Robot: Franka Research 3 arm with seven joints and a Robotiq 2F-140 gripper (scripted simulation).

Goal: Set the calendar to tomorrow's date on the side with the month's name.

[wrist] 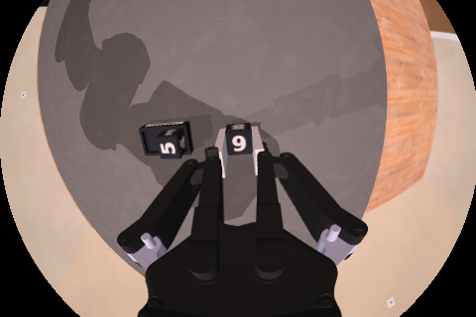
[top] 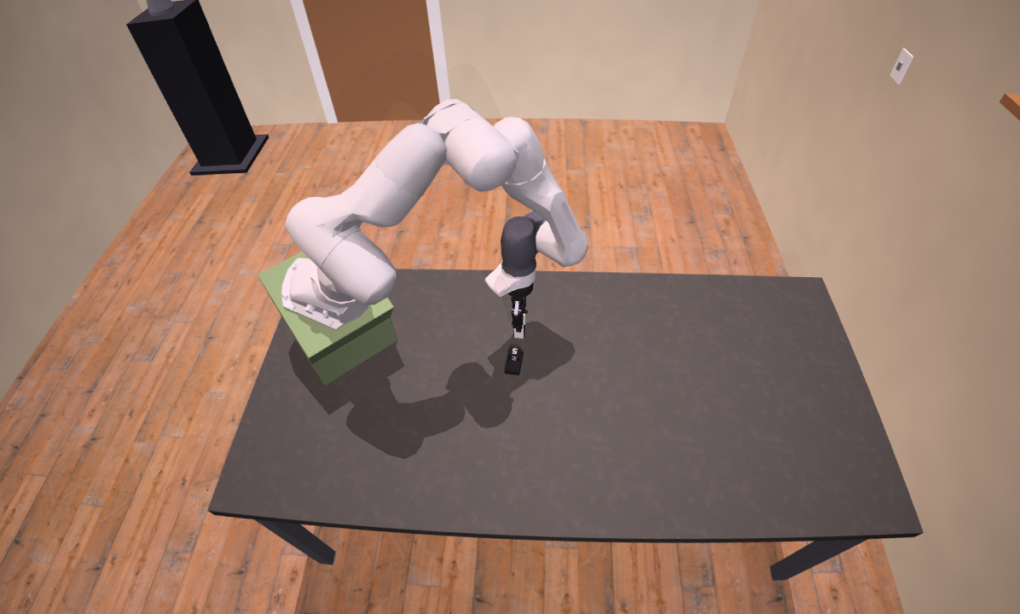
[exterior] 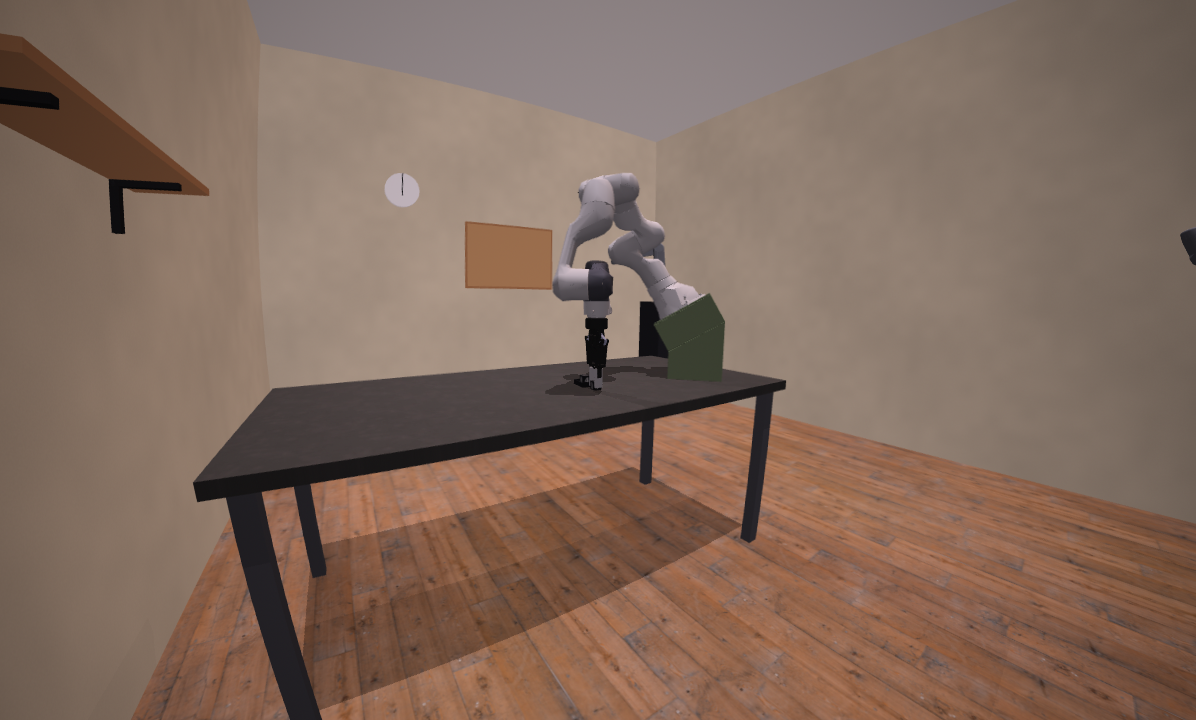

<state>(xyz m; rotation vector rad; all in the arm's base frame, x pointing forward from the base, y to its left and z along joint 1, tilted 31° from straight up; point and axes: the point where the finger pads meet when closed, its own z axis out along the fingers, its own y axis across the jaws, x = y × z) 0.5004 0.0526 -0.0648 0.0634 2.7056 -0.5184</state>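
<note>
The dark date cube is 3 cm below my hand. Also, from my hand: black tray (10 cm to the right, 4 cm below, 2 cm behind).
</note>
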